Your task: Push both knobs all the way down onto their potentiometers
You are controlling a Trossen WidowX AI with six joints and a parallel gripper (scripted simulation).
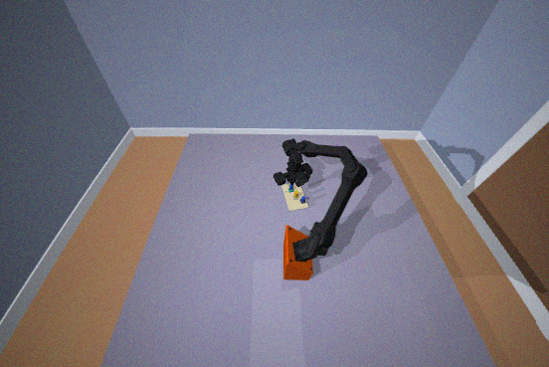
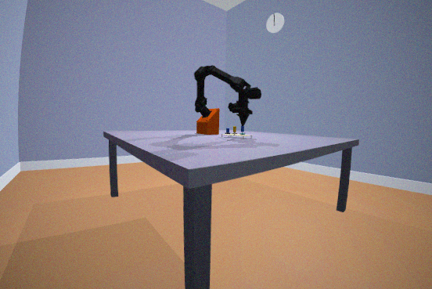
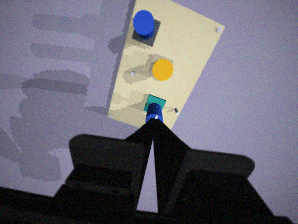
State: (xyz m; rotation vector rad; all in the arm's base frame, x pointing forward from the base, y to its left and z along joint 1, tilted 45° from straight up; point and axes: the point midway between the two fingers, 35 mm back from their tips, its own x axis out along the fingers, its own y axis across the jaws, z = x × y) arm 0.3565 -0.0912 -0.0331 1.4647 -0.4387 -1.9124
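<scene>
My gripper tip is now 1 cm above the blue knob. Also, from my gripper tip: yellow knob: 5 cm behind, 2 cm to the right, 2 cm below.
</scene>
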